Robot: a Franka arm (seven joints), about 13 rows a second.
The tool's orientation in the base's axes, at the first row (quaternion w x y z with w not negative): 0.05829 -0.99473 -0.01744 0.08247
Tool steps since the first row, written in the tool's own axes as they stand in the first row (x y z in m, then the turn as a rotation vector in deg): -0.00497 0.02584 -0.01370 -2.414 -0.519 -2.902; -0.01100 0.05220 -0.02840 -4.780 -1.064 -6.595; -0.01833 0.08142 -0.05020 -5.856 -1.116 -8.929; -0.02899 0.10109 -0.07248 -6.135 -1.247 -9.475; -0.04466 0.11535 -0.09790 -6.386 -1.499 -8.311; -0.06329 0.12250 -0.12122 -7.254 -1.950 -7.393; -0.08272 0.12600 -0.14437 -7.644 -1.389 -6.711; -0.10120 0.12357 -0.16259 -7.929 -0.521 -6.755; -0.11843 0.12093 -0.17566 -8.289 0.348 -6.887; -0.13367 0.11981 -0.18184 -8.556 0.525 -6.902; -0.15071 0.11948 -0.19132 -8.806 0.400 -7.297
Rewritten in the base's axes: -0.00198 -0.02742 0.01115 -1.911 0.080 3.296; -0.00482 -0.05551 0.02340 -3.643 0.098 7.361; -0.00769 -0.08731 0.04247 -4.318 -0.162 9.828; -0.01400 -0.10982 0.06369 -4.505 -0.106 10.424; -0.02487 -0.12755 0.08943 -4.952 0.265 9.354; -0.03918 -0.13811 0.11444 -5.972 0.778 8.649; -0.05440 -0.14506 0.13985 -6.455 0.281 7.978; -0.06966 -0.14553 0.16099 -6.707 -0.598 7.964; -0.08454 -0.14515 0.17690 -7.019 -1.492 8.048; -0.09856 -0.14541 0.18555 -7.275 -1.681 8.085; -0.11379 -0.14691 0.19764 -7.459 -1.612 8.528
